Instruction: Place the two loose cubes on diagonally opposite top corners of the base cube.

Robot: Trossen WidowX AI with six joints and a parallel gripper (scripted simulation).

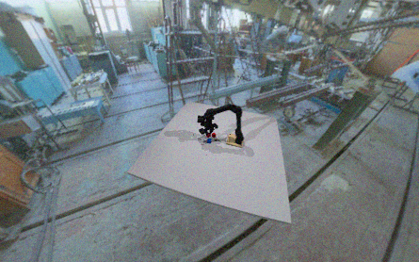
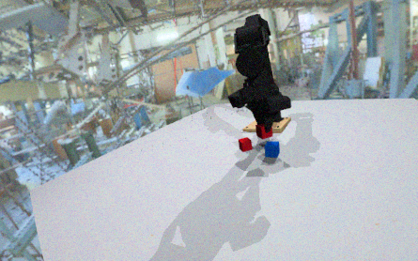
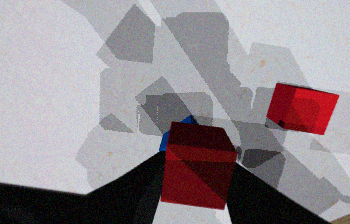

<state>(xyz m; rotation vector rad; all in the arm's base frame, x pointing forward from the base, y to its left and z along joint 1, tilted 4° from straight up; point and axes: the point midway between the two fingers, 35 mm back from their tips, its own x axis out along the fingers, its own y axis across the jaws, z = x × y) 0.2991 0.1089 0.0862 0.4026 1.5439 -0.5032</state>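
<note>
My gripper tip is 60 mm above the blue base cube, 20 mm past it and 10 mm to the right of it.
</note>
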